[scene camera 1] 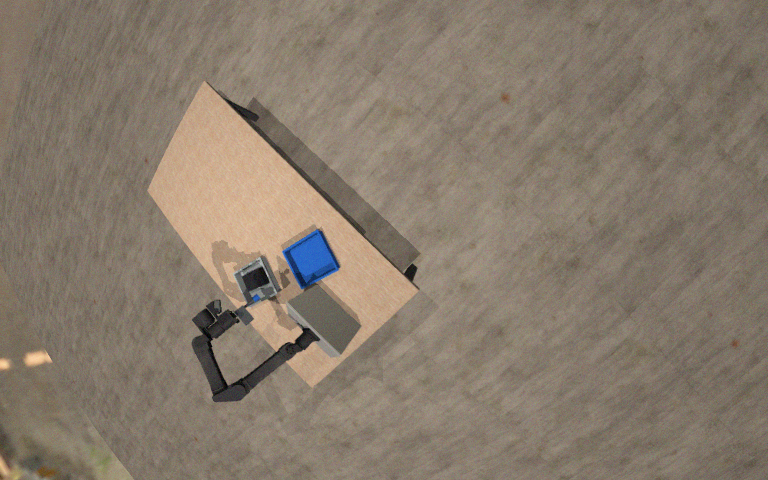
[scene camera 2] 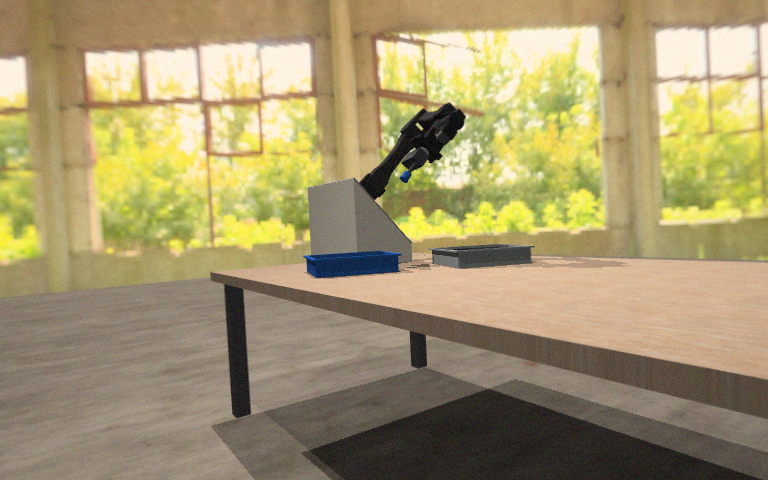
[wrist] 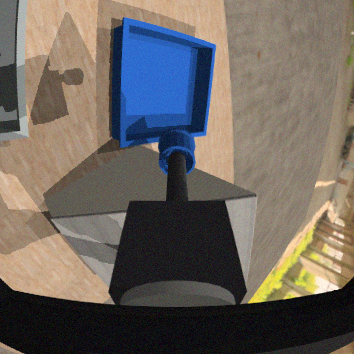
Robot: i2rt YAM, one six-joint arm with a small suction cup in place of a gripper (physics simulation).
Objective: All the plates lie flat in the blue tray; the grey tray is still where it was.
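Places are measured from the arm's base along level axes (x right, y ahead, z up), in millimetres.
Where they show: end effector, tool point: (scene camera 1: 258, 296) (scene camera 2: 403, 179) (wrist: 176, 144); arm's base, origin of the base link: (scene camera 1: 311, 333) (scene camera 2: 353, 208).
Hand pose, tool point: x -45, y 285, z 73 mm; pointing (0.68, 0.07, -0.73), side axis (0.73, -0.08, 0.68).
Each offset is from my tool point to the centre of the thing. Level surfaces: height alone.
The grey tray @(dx -179, dy +131, dz -245 mm) (scene camera 1: 271, 276) (scene camera 2: 495, 258) (wrist: 21, 80) stands on the table, partly cut off at the left edge in the wrist view. A dark square plate @(dx -174, dy +147, dz -229 mm) (scene camera 1: 256, 277) lies inside it in scene camera 1; whether more plates lie under it I cannot tell. The blue tray @(dx +199, dy +3, dz -245 mm) (scene camera 1: 311, 256) (scene camera 2: 353, 265) (wrist: 157, 80) stands beside the grey one, with its bare floor showing and no plate visible in it. My blue suction cup (scene camera 1: 256, 298) (scene camera 2: 405, 176) (wrist: 176, 151) is off and carries nothing. It hangs well above the table, over the near edge of the grey tray in scene camera 1.
A grey wedge-shaped base block (scene camera 1: 325, 316) (scene camera 2: 333, 220) (wrist: 125, 182) stands close to the blue tray and bears the arm. The black arm (scene camera 1: 260, 371) (scene camera 2: 390, 166) bends out beyond the edge of the table @(dz -270 mm) (scene camera 1: 220, 164) (scene camera 2: 577, 300). Shadows of the arm fall around the grey tray.
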